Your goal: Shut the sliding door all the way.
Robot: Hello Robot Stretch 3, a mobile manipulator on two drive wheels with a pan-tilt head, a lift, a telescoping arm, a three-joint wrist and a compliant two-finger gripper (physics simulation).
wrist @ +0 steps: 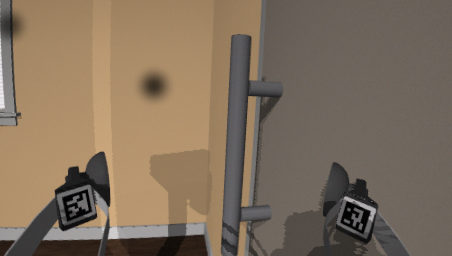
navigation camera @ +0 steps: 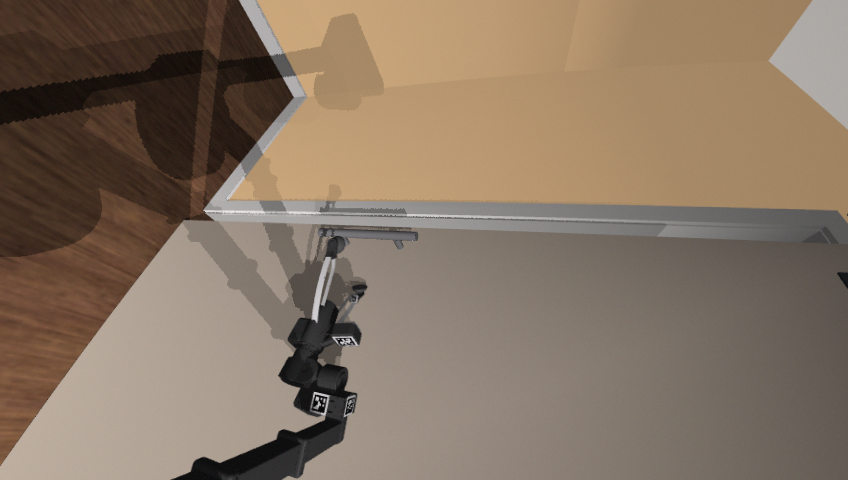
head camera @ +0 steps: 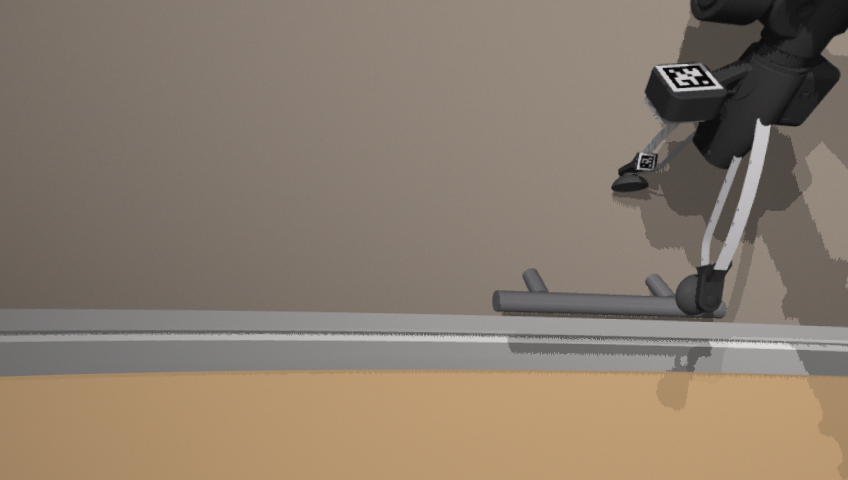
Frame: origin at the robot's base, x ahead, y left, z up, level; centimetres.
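Where they show: gripper, fingertip midpoint: (wrist: 218,177) (navigation camera: 351,262) (head camera: 652,246).
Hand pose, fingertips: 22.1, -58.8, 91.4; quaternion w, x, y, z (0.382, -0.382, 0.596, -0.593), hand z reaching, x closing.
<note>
Each offset is from my fingertips to the top centre of the thing, as dx, dy, dz. "spot": to the spot under its first point. Level surfaces: height alone.
The sliding door (head camera: 238,148) (navigation camera: 535,356) (wrist: 375,75) is a flat grey-brown panel. A grey bar handle @(spot: +9.8, -5.6, +2.9) (head camera: 583,302) (navigation camera: 371,234) (wrist: 236,125) stands off it on two short posts. The bar looks upright in the wrist view. My gripper (head camera: 665,237) (navigation camera: 347,267) (wrist: 218,177) is open. In the wrist view the lower bar lies between its spread fingers, one over the wall side, one over the door side. In the head view the outer fingertip overlaps one end of the bar; whether they touch is unclear. How far the door stands open cannot be told.
A grey frame strip @(spot: +26.6, -20.5, +51.2) (head camera: 178,355) (navigation camera: 535,214) runs along the door's edge. Beyond it is a tan wall (head camera: 297,428) (navigation camera: 476,148) (wrist: 150,125) with a pale skirting board (wrist: 150,231). Dark wood floor @(dz -91.3) (navigation camera: 59,356) shows at the left of the navigation view.
</note>
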